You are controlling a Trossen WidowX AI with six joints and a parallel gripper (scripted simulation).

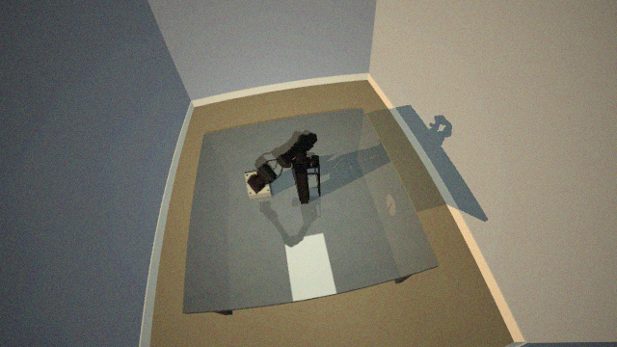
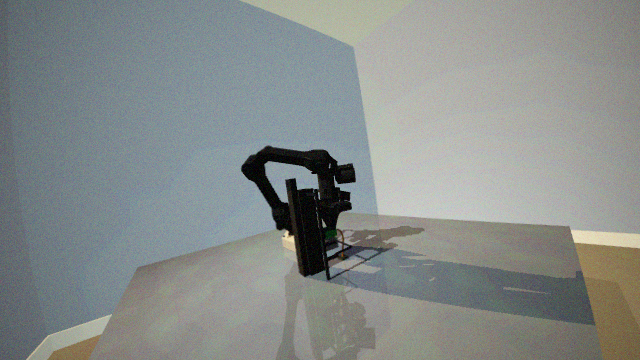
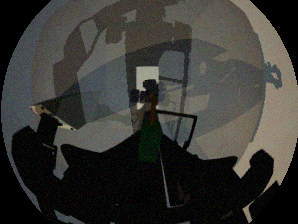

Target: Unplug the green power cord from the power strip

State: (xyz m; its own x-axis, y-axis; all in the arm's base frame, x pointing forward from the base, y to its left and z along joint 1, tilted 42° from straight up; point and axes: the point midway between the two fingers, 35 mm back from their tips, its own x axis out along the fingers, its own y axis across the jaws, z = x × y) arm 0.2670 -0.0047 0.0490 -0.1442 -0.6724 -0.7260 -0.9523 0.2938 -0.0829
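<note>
The green plug is 3 cm to the right of my gripper tip.
</note>
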